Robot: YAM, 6 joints.
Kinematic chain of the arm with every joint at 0, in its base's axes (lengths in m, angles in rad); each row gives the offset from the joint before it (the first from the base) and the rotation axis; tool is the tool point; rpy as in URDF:
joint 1: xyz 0 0 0.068 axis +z
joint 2: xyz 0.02 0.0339 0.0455 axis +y
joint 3: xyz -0.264 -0.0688 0 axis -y
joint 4: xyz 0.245 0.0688 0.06 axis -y
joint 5: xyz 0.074 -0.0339 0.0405 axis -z
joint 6: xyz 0.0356 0 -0.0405 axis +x
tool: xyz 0 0 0 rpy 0 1.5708 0
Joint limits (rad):
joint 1: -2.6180..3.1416
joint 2: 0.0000..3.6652
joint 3: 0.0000..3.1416
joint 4: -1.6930..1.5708
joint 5: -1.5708..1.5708
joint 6: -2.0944..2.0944
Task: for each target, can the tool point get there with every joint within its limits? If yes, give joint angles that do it. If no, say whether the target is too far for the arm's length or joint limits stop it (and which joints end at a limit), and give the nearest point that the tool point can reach.
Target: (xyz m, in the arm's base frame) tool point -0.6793 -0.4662 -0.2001
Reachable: no: too far | nearest point -0.4972 -0.3412 -0.1139 | short by 0.237 m
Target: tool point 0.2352 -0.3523 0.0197
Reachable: yes | joints -0.9378 2.4035 1.4271 -0.3920 0.5560 1.4642
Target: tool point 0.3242 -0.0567 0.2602
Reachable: yes | joints -0.0806 1.5317 0.8281 0.6568 1.0259 0.0492
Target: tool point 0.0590 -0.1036 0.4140
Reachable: yes | joints -0.8441 0.5887 0.7784 0.3218 0.7672 0.4603
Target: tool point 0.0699 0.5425 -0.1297
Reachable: yes | joints 1.3898 3.3526 2.7025 -0.5227 -0.9455 -0.3321
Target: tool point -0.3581 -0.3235 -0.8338
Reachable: no: too far | nearest point -0.2586 -0.2336 -0.3663 | short by 0.486 m
